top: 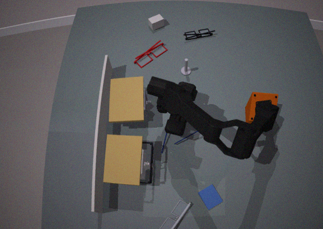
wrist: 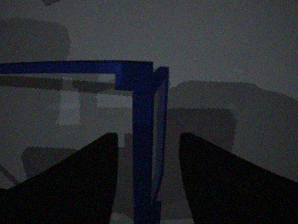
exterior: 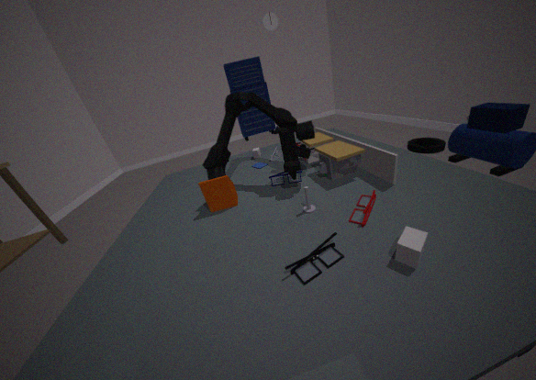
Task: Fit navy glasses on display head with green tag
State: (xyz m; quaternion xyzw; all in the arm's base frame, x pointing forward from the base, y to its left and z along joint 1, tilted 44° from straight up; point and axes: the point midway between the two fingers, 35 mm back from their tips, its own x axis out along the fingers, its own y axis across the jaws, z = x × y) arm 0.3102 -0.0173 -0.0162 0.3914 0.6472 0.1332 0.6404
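Now: the white peg 4 cm behind my gripper tip, 21 cm to the right of it and 1 cm above it. Round my gripper tip: blue pad: 9 cm behind, 31 cm to the left, 2 cm below; white wall: 29 cm ahead, 5 cm to the left, 4 cm above.
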